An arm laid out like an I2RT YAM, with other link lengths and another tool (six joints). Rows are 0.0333 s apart.
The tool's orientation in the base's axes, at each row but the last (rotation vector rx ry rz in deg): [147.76 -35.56 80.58]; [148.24 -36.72 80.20]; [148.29 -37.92 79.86]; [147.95 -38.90 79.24]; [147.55 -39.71 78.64]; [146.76 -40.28 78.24]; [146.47 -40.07 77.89]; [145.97 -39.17 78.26]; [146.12 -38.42 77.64]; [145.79 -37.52 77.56]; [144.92 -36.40 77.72]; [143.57 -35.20 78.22]
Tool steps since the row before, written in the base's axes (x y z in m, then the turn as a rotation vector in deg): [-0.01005 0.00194 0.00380 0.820 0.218 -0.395]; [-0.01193 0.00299 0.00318 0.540 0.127 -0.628]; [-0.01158 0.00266 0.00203 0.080 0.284 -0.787]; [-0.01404 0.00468 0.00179 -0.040 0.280 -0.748]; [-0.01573 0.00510 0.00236 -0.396 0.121 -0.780]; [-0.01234 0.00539 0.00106 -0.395 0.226 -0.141]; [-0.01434 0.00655 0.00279 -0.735 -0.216 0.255]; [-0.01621 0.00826 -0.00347 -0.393 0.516 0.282]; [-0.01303 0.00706 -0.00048 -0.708 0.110 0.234]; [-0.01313 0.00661 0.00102 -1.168 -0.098 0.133]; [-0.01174 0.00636 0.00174 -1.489 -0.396 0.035]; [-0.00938 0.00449 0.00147 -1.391 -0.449 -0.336]
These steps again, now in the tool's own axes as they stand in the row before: [-0.00221 0.00217 -0.01047 0.002 -0.511 0.784]; [-0.00401 0.00211 -0.01187 -0.297 -0.291 0.728]; [-0.00471 0.00247 -0.01082 -0.697 -0.216 0.417]; [-0.00676 0.00196 -0.01314 -0.721 -0.163 0.306]; [-0.00726 0.00251 -0.01483 -0.864 0.144 0.110]; [-0.00677 0.00101 -0.01164 -0.377 0.000 -0.291]; [-0.00669 0.00085 -0.01452 -0.072 0.519 -0.614]; [-0.01314 0.00057 -0.01304 -0.117 -0.287 -0.636]; [-0.00886 -0.00013 -0.01189 -0.184 0.221 -0.697]; [-0.00749 0.00018 -0.01269 -0.430 0.622 -0.905]; [-0.00601 -0.00028 -0.01204 -0.585 1.036 -0.979]; [-0.00441 0.00032 -0.00953 -0.836 1.040 -0.684]
